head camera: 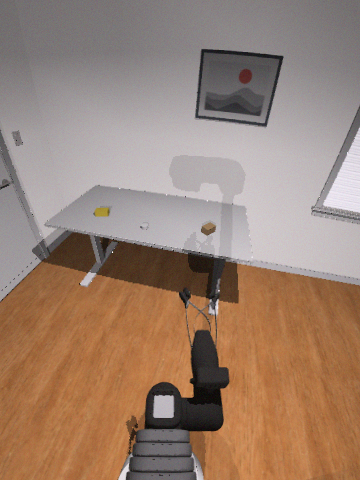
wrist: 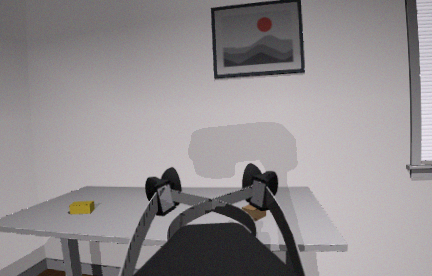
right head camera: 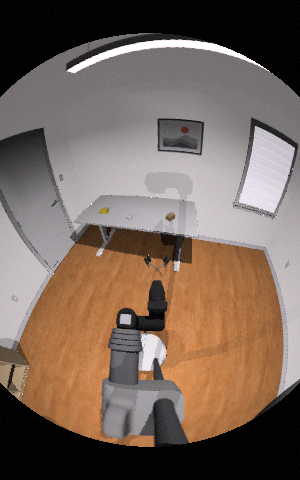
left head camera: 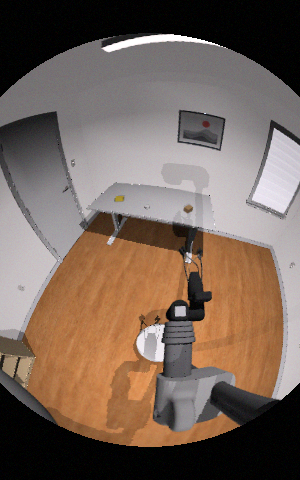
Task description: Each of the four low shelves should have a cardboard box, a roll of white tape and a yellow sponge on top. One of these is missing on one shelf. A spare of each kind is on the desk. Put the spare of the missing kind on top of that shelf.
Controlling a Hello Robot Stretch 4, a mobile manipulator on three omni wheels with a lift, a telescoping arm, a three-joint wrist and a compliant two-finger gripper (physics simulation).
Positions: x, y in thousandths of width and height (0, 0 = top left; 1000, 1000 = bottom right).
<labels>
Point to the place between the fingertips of the gripper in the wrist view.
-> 490, 658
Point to a window with blinds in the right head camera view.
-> At 875, 389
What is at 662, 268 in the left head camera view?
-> A framed picture.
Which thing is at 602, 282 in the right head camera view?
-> A framed picture.
</labels>
